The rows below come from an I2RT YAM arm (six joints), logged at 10 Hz.
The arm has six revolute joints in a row. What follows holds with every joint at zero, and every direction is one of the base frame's.
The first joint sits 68 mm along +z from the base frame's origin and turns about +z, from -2.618 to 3.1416 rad.
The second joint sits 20 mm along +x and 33.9 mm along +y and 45.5 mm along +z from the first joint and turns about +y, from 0 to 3.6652 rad.
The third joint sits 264 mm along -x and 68.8 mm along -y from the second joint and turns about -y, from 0 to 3.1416 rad.
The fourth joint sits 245 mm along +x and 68.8 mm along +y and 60 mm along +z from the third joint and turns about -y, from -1.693 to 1.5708 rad.
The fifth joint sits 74 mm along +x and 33.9 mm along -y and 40.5 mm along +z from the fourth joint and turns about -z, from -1.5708 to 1.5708 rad.
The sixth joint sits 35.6 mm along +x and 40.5 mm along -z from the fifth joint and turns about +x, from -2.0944 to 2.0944 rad.
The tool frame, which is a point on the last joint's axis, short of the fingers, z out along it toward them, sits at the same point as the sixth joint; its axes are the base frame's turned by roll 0, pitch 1.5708 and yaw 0 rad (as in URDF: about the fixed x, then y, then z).
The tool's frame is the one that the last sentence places.
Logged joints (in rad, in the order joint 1, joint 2, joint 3, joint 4, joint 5, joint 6), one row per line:
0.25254, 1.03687, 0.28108, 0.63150, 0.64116, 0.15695
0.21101, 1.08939, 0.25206, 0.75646, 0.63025, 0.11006
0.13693, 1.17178, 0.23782, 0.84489, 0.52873, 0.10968
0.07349, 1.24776, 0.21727, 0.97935, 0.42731, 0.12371
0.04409, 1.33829, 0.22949, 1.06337, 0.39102, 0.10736
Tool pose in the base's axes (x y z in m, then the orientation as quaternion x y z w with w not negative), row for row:
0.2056, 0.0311, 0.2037, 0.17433, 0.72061, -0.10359, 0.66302
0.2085, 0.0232, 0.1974, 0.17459, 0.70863, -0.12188, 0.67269
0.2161, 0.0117, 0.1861, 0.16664, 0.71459, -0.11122, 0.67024
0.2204, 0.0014, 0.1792, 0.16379, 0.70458, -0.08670, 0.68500
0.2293, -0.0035, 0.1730, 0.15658, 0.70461, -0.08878, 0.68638
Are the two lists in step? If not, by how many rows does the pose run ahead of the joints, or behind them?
They are in step.
